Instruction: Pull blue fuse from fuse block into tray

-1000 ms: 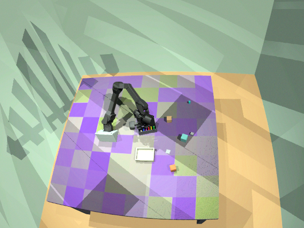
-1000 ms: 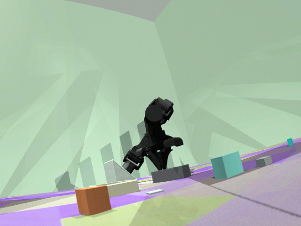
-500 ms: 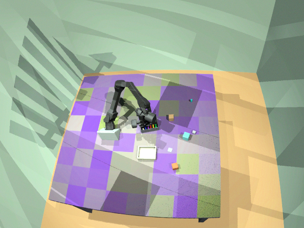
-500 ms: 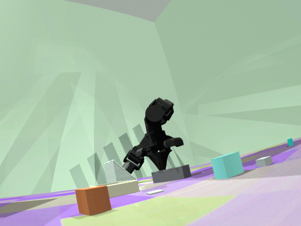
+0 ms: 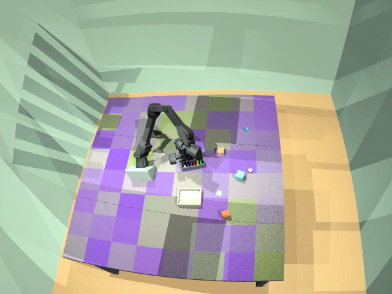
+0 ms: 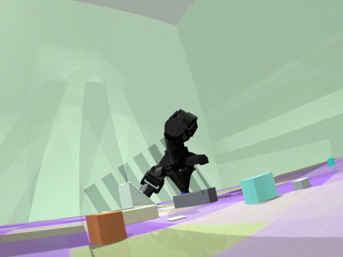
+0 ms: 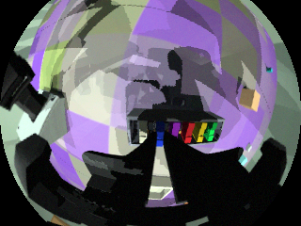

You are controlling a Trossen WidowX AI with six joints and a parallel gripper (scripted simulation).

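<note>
The cream tray lies 4 cm ahead of my gripper tip, 20 cm to the right of it and 4 cm below it. Also, from my gripper tip: blue fuse 1 cm below; tan cube 18 cm ahead, 11 cm to the left, 2 cm below; cyan cube 31 cm ahead, 5 cm to the right, 2 cm below.
</note>
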